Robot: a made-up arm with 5 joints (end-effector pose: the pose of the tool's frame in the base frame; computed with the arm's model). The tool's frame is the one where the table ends. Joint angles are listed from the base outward.
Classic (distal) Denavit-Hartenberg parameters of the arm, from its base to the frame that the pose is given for. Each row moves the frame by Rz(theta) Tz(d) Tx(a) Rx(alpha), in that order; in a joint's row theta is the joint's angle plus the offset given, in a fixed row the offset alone. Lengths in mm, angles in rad.
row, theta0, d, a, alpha
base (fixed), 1.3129, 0, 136.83, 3.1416
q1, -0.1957, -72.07, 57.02, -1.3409
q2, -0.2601, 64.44, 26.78, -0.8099
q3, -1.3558, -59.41, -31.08, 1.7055
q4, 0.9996, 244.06, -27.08, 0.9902
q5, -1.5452, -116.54, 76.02, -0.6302
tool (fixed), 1.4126, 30.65, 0, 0
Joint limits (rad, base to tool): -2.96..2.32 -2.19..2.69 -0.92..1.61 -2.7..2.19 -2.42..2
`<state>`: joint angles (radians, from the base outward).
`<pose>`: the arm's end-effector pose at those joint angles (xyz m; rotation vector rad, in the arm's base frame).
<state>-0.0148 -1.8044 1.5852 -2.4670 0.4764</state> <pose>0.1221 0.0051 0.0626 0.0626 1.0396 -2.3465</pose>
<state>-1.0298 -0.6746 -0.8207 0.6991 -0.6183</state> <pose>-0.0431 0.0555 0.1212 0.2468 1.2834 1.3656</pose>
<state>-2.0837 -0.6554 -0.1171 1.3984 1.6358</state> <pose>0.1273 0.1085 0.2334 -1.0656 -0.0159 -1.0050</pose>
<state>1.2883 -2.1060 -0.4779 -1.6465 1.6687</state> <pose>0.2249 0.1009 0.2244 -0.8911 0.2459 -0.7879</pose>
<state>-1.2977 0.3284 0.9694 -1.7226 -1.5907</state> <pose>0.1321 0.2824 -0.0599 1.3091 -1.4689 1.5392</pose>
